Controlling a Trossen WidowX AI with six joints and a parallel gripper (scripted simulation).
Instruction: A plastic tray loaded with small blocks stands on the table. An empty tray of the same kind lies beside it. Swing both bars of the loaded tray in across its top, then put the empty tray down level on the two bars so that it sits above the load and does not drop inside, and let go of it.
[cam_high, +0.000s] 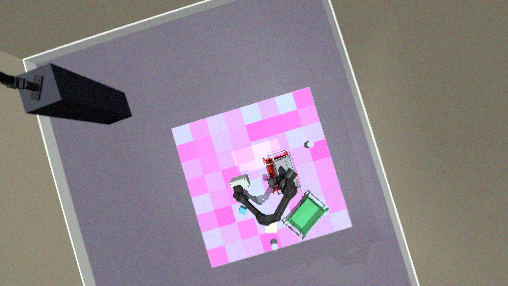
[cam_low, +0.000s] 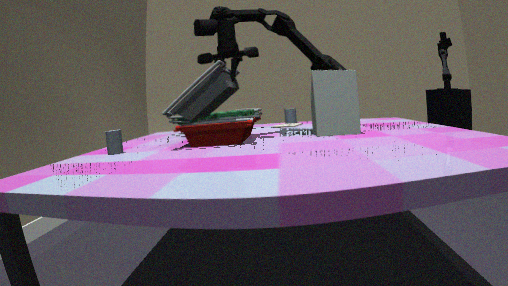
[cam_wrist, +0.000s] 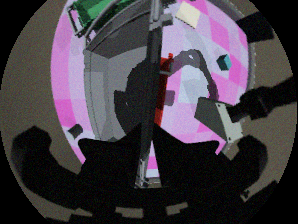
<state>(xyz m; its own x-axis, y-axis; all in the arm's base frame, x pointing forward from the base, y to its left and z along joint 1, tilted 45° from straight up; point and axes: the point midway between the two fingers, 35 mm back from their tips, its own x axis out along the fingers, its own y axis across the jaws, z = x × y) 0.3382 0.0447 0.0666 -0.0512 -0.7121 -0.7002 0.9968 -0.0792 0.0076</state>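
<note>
Now: gripper tip 7 cm short of the grey tray, 1 cm to the left of it and 3 cm above it. From my gripper tip the other things lie so: cream slab 19 cm behind, 42 cm to the right, 18 cm below; cyan block 38 cm behind, 21 cm to the right, 16 cm below.
</note>
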